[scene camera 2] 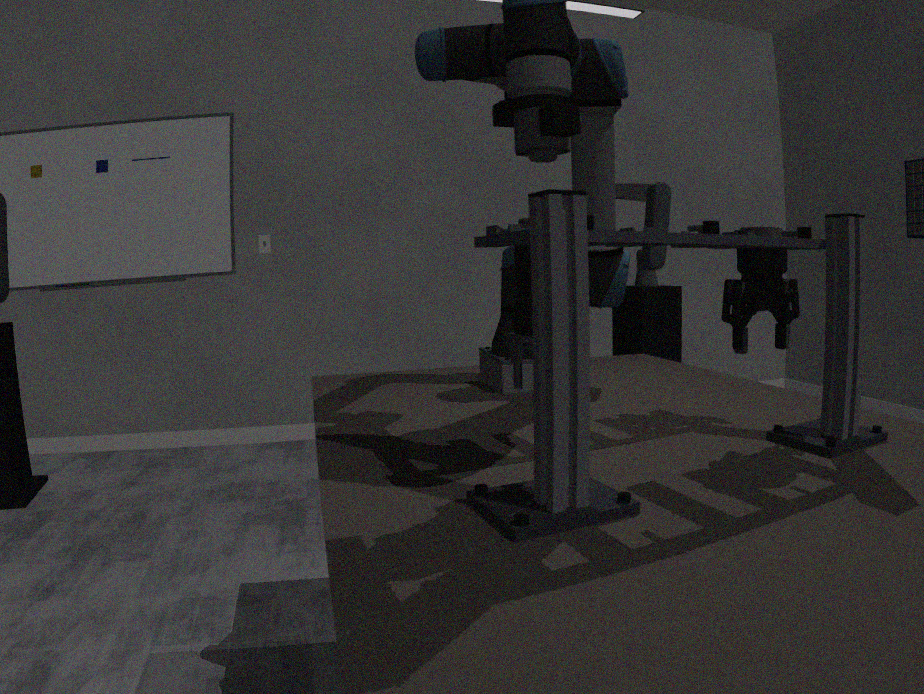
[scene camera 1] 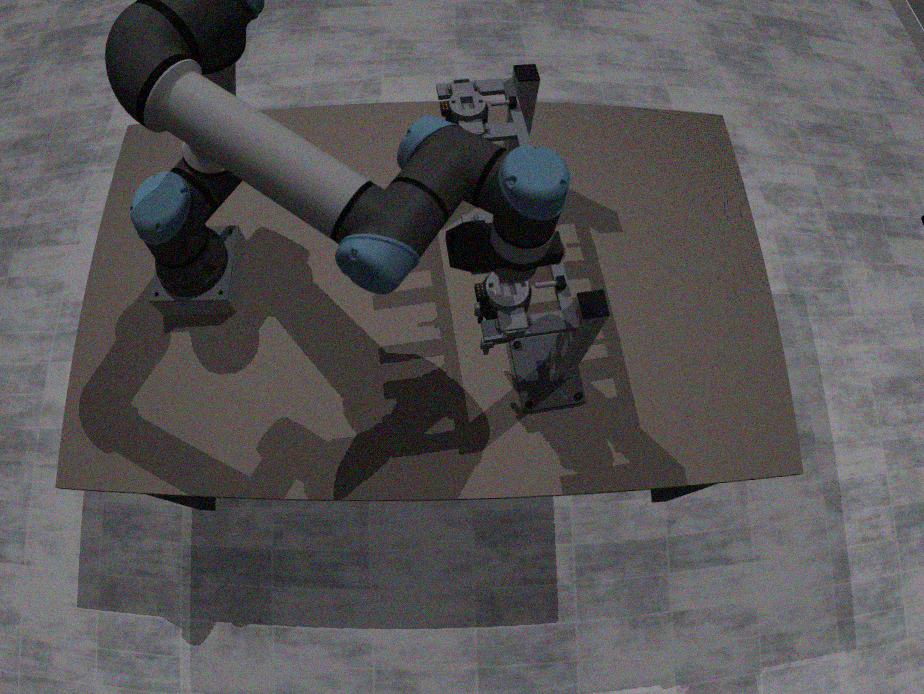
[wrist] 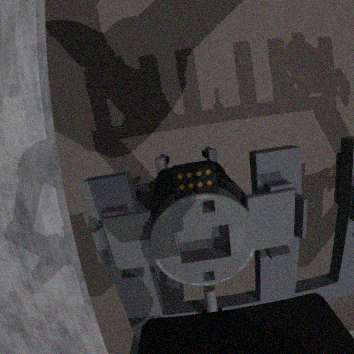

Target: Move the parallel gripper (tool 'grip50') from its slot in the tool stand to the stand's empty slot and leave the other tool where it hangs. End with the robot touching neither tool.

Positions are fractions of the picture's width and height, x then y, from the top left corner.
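Tool stand (wrist: 0.41,0.83). Adaptive gripper (scene camera 2: 0.83,0.41), out of frame in the wrist view.
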